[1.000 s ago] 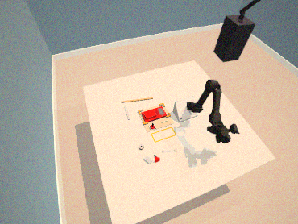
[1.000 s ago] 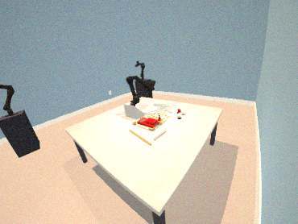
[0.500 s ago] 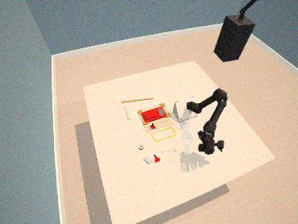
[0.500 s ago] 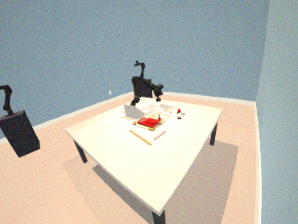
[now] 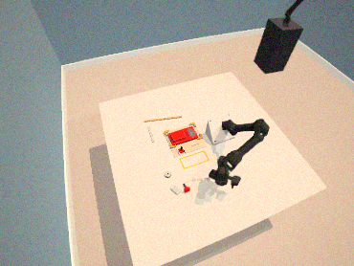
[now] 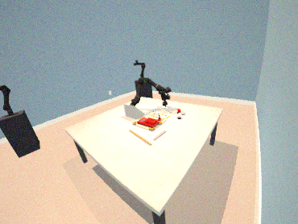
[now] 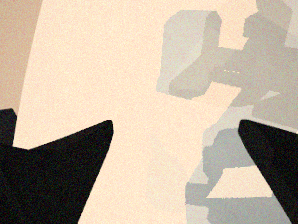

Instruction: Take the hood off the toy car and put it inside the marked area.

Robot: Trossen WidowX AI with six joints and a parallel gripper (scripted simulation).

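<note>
Right now the grey bar is 120 mm ahead of my gripper tip, 100 mm to the right of it and 30 mm below it. Also, from my gripper tip: hood: 450 mm to the right, 170 mm ahead; thin wooden stick: 660 mm to the right, 230 mm ahead, 30 mm below.
</note>
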